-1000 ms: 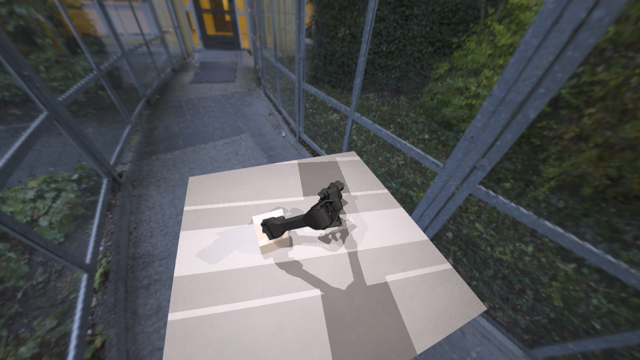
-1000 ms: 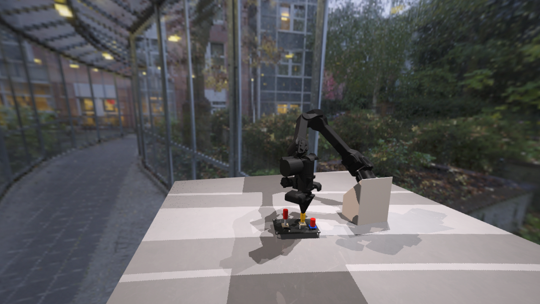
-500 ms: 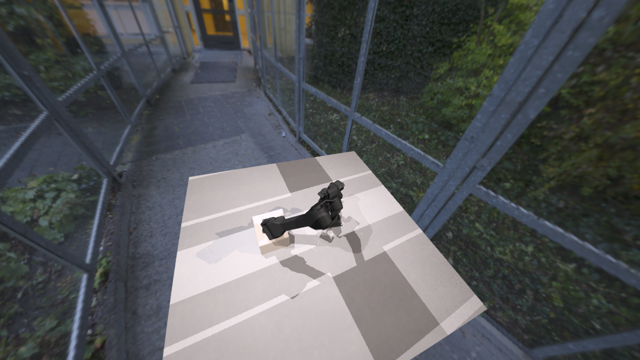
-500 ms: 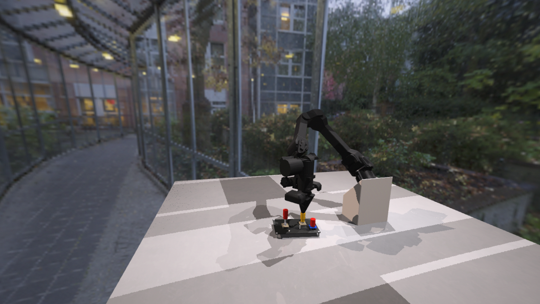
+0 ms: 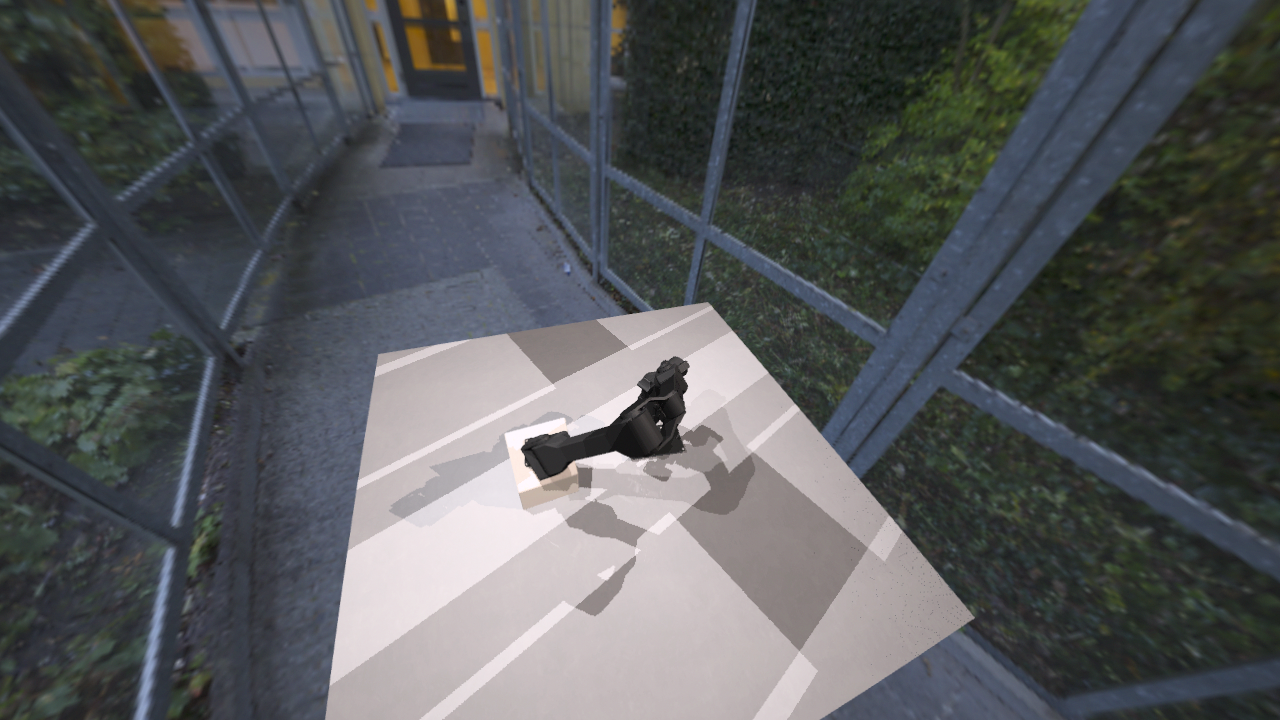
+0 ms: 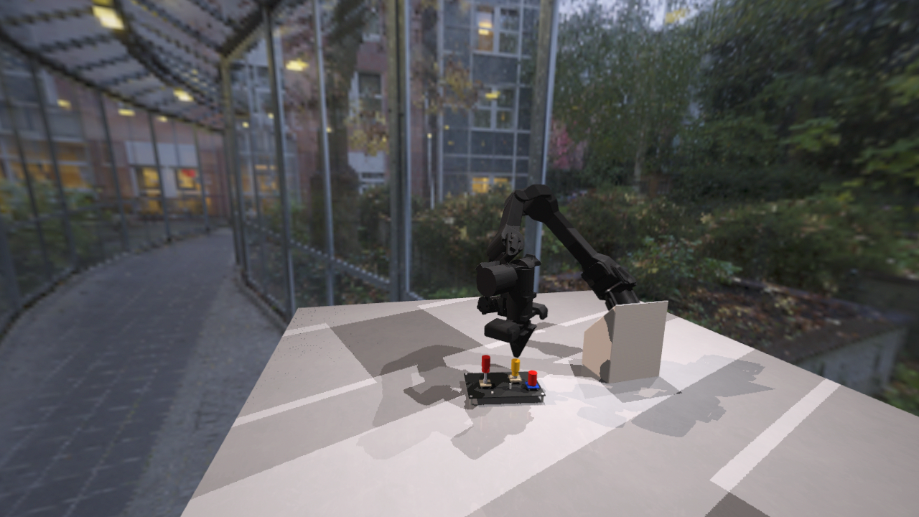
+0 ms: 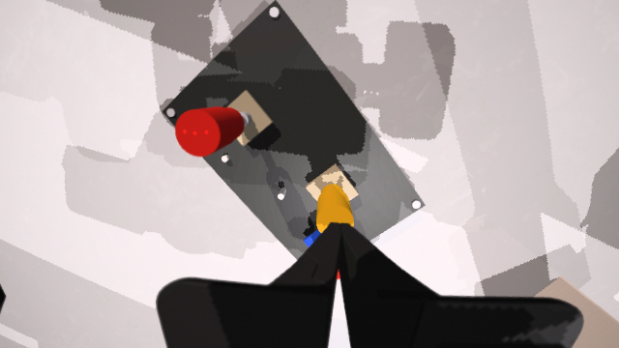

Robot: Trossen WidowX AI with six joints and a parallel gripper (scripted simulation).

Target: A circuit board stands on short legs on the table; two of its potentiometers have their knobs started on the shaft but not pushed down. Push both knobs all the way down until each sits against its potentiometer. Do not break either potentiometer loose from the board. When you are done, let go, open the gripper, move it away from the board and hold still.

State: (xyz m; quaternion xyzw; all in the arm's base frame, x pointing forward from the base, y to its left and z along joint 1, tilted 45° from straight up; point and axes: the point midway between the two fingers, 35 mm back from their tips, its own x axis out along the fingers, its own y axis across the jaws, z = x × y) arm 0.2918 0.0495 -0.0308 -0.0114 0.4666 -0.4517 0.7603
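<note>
Right now the yellow knob is 30 mm below my gripper tip. From my gripper tip the other things lie so: red knob: 70 mm ahead, 10 mm to the left, 10 mm below.
</note>
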